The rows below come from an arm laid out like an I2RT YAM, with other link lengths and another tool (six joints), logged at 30 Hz.
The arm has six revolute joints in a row. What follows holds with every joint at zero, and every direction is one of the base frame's.
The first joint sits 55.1 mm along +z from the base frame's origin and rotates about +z.
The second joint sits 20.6 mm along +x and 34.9 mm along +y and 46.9 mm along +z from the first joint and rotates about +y.
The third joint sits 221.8 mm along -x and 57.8 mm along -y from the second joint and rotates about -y.
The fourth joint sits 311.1 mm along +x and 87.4 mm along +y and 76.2 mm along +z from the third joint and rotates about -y.
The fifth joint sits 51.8 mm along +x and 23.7 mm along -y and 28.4 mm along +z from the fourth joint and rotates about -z.
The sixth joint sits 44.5 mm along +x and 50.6 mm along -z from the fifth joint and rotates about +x.
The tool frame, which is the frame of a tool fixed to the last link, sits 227 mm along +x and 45 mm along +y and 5 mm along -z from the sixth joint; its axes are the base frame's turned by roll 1.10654, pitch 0.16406 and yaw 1.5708 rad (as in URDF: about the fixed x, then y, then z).
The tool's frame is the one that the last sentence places.
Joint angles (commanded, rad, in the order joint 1, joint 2, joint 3, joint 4, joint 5, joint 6), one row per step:
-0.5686, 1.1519, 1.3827, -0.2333, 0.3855, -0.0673
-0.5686, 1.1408, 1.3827, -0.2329, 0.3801, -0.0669
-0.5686, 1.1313, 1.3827, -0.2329, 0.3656, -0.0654
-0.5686, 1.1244, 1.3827, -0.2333, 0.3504, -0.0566
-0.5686, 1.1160, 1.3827, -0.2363, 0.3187, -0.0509
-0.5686, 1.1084, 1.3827, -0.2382, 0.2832, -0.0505
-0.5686, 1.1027, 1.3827, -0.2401, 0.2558, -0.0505
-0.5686, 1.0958, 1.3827, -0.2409, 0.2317, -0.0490
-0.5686, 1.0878, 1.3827, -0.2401, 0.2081, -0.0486
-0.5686, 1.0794, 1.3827, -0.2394, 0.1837, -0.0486
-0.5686, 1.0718, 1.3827, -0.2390, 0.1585, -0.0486
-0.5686, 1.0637, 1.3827, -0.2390, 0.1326, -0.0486
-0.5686, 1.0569, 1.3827, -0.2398, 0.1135, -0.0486
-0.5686, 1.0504, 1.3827, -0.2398, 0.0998, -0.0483
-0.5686, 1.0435, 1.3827, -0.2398, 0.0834, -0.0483
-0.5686, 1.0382, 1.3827, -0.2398, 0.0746, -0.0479
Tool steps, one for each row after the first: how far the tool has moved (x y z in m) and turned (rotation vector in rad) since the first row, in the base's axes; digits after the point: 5 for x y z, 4 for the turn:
-0.00193, 0.00295, 0.00585, -0.0060, -0.0100, 0.0054
-0.00172, 0.00747, 0.01078, -0.0103, -0.0191, 0.0199
-0.00070, 0.01176, 0.01457, -0.0088, -0.0316, 0.0352
0.00279, 0.01977, 0.01816, -0.0086, -0.0403, 0.0670
0.00695, 0.02860, 0.02146, -0.0118, -0.0448, 0.1026
0.01000, 0.03555, 0.02375, -0.0143, -0.0474, 0.1300
0.01201, 0.04212, 0.02705, -0.0172, -0.0531, 0.1542
0.01349, 0.04887, 0.03136, -0.0225, -0.0599, 0.1778
0.01481, 0.05599, 0.03580, -0.0285, -0.0665, 0.2023
0.01632, 0.06325, 0.03970, -0.0340, -0.0721, 0.2275
0.01761, 0.07089, 0.04369, -0.0398, -0.0777, 0.2535
0.01818, 0.07675, 0.04675, -0.0441, -0.0817, 0.2726
0.01803, 0.08132, 0.04991, -0.0485, -0.0864, 0.2864
0.01804, 0.08666, 0.05323, -0.0535, -0.0910, 0.3028
0.01751, 0.08986, 0.05578, -0.0571, -0.0950, 0.3116

